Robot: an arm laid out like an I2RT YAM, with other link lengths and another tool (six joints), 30 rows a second.
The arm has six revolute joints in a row. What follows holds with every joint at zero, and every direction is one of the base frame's. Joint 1 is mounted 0.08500 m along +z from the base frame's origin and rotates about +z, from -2.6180 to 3.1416 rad. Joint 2 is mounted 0.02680 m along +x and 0.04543 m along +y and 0.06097 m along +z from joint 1 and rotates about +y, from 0.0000 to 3.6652 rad. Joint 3 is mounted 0.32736 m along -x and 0.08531 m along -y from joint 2 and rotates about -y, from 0.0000 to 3.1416 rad. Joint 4 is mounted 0.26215 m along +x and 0.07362 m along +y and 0.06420 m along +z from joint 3 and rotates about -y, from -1.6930 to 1.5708 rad. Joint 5 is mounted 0.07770 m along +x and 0.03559 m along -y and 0.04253 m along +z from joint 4 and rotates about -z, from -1.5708 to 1.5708 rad. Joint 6 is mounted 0.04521 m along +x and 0.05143 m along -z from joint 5 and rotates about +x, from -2.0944 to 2.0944 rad. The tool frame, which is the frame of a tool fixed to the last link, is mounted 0.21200 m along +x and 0.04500 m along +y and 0.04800 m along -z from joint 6; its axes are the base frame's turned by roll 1.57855, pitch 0.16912 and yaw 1.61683 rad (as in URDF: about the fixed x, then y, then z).
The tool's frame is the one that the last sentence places.
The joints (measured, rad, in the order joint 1, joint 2, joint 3, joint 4, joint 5, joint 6), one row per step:
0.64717, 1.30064, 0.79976, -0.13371, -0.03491, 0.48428
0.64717, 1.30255, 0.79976, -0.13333, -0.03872, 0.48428
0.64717, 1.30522, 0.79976, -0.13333, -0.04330, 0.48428
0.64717, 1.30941, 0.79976, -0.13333, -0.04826, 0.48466
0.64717, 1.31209, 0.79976, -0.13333, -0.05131, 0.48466
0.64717, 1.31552, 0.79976, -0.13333, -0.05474, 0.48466
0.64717, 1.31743, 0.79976, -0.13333, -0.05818, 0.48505
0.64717, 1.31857, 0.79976, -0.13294, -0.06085, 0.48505
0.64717, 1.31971, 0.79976, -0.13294, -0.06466, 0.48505
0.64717, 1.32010, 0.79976, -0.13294, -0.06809, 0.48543
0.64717, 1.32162, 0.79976, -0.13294, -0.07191, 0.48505
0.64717, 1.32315, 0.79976, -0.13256, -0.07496, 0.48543
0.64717, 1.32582, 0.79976, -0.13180, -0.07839, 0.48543
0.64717, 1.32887, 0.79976, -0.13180, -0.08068, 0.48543
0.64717, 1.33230, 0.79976, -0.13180, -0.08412, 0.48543
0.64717, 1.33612, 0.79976, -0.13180, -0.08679, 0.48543
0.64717, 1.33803, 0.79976, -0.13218, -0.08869, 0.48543
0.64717, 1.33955, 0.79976, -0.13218, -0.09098, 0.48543
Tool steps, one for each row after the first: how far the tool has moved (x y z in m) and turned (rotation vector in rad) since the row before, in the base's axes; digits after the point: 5 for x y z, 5 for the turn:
-0.00066, 0.00072, -0.00055, 0.00088, 0.00258, 0.00307
-0.00087, 0.00081, -0.00093, 0.00056, 0.00377, 0.00368
-0.00091, 0.00090, -0.00153, 0.00007, 0.00533, 0.00375
-0.00057, 0.00054, -0.00100, -0.00015, 0.00324, 0.00244
-0.00064, 0.00061, -0.00129, -0.00042, 0.00398, 0.00274
-0.00066, 0.00061, -0.00063, 0.00074, 0.00298, 0.00250
-0.00045, 0.00051, -0.00026, 0.00084, 0.00157, 0.00212
-0.00075, 0.00064, -0.00030, 0.00116, 0.00230, 0.00303
-0.00068, 0.00058, 0.00002, 0.00165, 0.00177, 0.00249
-0.00076, 0.00062, -0.00047, 0.00071, 0.00241, 0.00326
-0.00052, 0.00058, -0.00038, 0.00101, 0.00224, 0.00219
-0.00053, 0.00068, -0.00077, 0.00052, 0.00279, 0.00272
-0.00043, 0.00040, -0.00117, -0.00072, 0.00328, 0.00181
-0.00066, 0.00058, -0.00127, -0.00038, 0.00401, 0.00271
-0.00051, 0.00046, -0.00147, -0.00099, 0.00404, 0.00210
-0.00044, 0.00027, -0.00080, -0.00044, 0.00254, 0.00149
-0.00045, 0.00038, -0.00052, 0.00022, 0.00207, 0.00179

